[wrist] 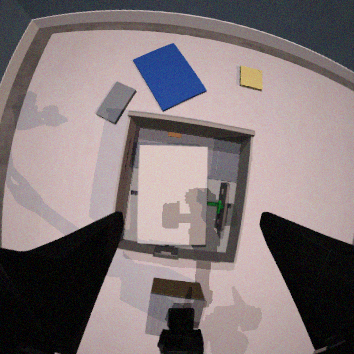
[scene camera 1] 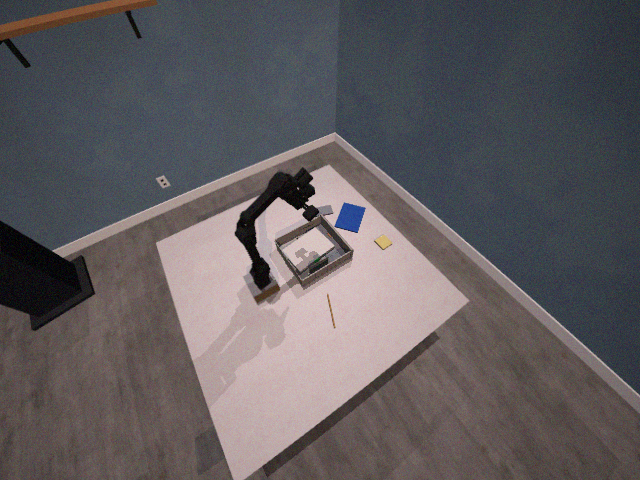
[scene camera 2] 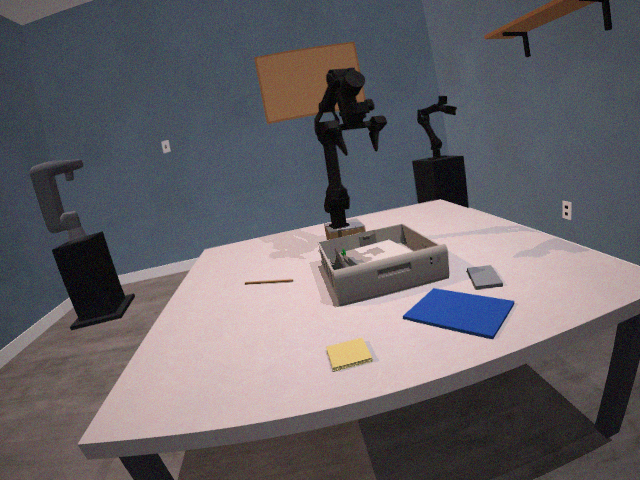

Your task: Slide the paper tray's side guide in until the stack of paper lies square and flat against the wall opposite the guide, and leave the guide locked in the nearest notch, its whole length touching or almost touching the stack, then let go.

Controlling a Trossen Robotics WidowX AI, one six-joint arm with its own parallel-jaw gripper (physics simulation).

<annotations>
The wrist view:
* my gripper: 192, 219
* blue book: 170, 78, on the table
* small grey block: 112, 106, on the table
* white paper stack: 172, 179
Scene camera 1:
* white paper stack: 302, 253
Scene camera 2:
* my gripper: 362, 153
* blue book: 482, 316
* white paper stack: 388, 248
</annotations>
